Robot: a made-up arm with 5 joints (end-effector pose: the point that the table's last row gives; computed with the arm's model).
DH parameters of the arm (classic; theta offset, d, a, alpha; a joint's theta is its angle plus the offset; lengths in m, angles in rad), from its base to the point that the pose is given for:
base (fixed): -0.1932 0 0.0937 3.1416
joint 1: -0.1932 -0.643 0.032 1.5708
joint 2: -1.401 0 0.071 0
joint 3: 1.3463 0 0.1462 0
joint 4: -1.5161 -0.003 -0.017 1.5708
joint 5: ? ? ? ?
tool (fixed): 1.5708 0.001 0 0
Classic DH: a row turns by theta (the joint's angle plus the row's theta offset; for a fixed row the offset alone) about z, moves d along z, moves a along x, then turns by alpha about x.
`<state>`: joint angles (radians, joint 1 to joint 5).
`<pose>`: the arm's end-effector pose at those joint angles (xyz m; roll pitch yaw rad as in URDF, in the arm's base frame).
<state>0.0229 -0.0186 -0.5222 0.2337 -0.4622</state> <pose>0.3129 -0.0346 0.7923 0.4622 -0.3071 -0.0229</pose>
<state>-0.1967 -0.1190 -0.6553 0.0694 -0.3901</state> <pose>0.2788 0.0073 0.8418 0.3901 -0.7049 0.1967</pose>
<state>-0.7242 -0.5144 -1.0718 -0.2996 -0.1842</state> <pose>0.0983 -0.0284 0.9125 -2.9574 -1.2558 -2.4174</pose>
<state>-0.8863 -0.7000 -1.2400 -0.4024 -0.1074</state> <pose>0.0447 -0.0950 0.8881 -3.0342 -0.7992 -2.2553</pose>
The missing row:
joint 5: -1.5708 -0.054 0.009 -1.5708
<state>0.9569 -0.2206 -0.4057 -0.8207 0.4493</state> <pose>0.1758 -0.1555 0.8580 -0.4493 -1.4470 -0.9569</pose>
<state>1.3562 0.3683 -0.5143 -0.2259 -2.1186</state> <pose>0.1505 -0.2827 0.7293 2.1186 -0.3719 -1.3562</pose>
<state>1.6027 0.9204 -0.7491 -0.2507 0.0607</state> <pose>0.0706 -0.3127 0.6477 -0.0607 -0.0794 -1.6027</pose>
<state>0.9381 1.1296 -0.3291 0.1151 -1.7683</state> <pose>0.2203 -0.1968 0.5042 1.7683 0.9156 -0.9381</pose>
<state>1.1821 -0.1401 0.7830 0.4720 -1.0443</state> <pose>0.1440 -0.1671 0.5737 1.0443 1.1149 -1.1821</pose>
